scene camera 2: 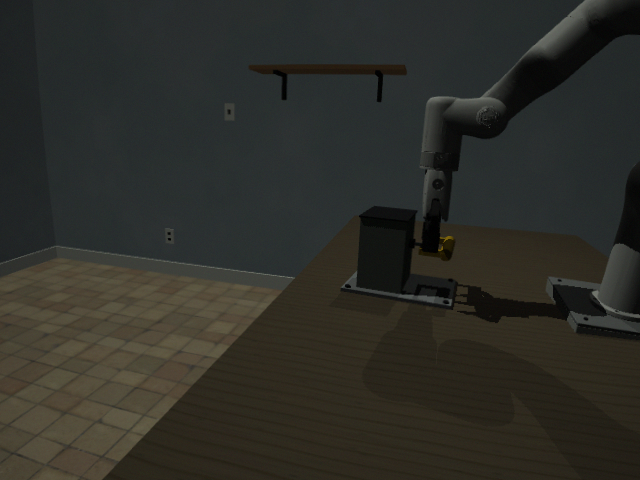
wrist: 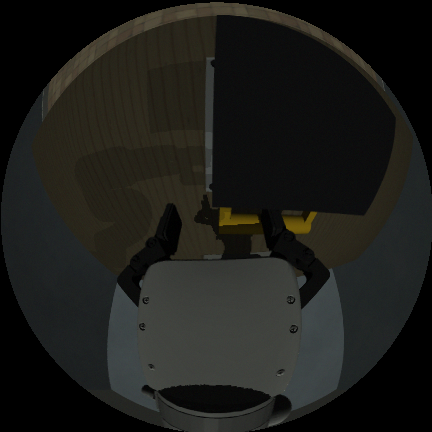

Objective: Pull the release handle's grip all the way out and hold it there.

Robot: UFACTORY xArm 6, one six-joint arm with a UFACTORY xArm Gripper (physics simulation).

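Note:
The release handle's yellow grip (scene camera 2: 448, 248) (wrist: 245, 220) sticks out from the side of a grey housing (scene camera 2: 385, 253) with a black top (wrist: 305, 110). A short dark rod (scene camera 2: 417, 243) shows between housing and grip. My gripper (scene camera 2: 431, 250) (wrist: 219, 209) is open and empty, pointing down at the grip, close to the housing. In the wrist view, the right finger overlaps the middle of the yellow bar and the left finger is beyond its left end. Whether the right finger touches the bar cannot be told. The housing's top hides part of the handle in the wrist view.
The housing stands on a pale base plate (scene camera 2: 382, 295) (wrist: 209, 100) bolted to the wooden table (scene camera 2: 310, 387). The robot's base plate (scene camera 2: 599, 322) lies to the right. A wall shelf (scene camera 2: 330, 68) hangs behind, well above the table.

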